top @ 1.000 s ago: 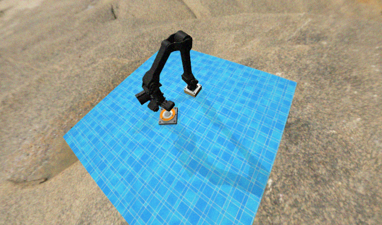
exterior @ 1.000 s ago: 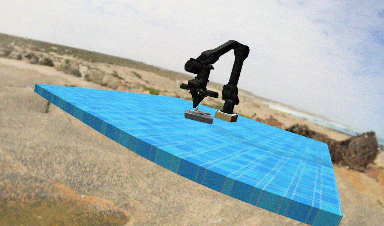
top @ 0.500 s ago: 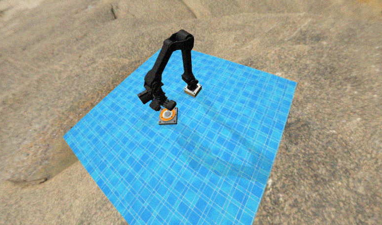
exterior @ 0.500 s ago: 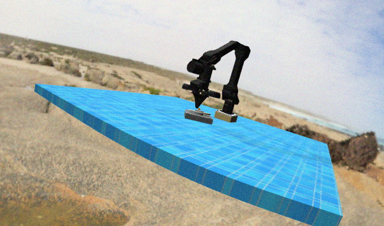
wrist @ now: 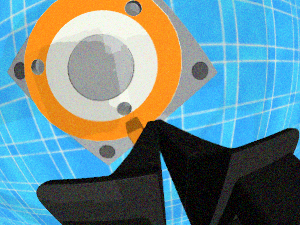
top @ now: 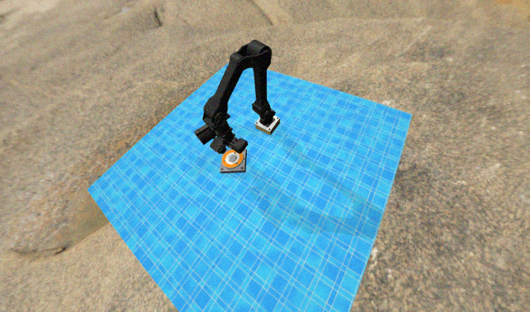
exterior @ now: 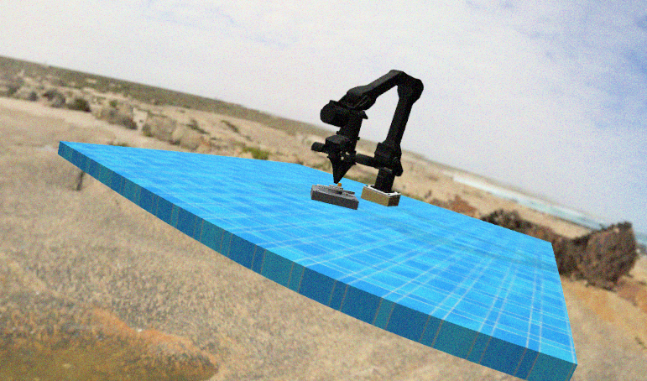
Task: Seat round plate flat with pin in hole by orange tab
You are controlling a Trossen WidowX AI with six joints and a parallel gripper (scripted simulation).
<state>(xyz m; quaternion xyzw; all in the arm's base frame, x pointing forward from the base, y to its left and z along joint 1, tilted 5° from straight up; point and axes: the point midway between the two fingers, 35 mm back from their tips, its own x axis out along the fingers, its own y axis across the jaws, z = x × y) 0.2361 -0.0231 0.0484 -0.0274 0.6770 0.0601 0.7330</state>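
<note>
The plate lies 2 cm ahead of my gripper tip, 2 cm to the left of it and 1 cm below it. The rest, counted from my gripper tip: base 4 cm ahead, 3 cm to the left, 2 cm below.
</note>
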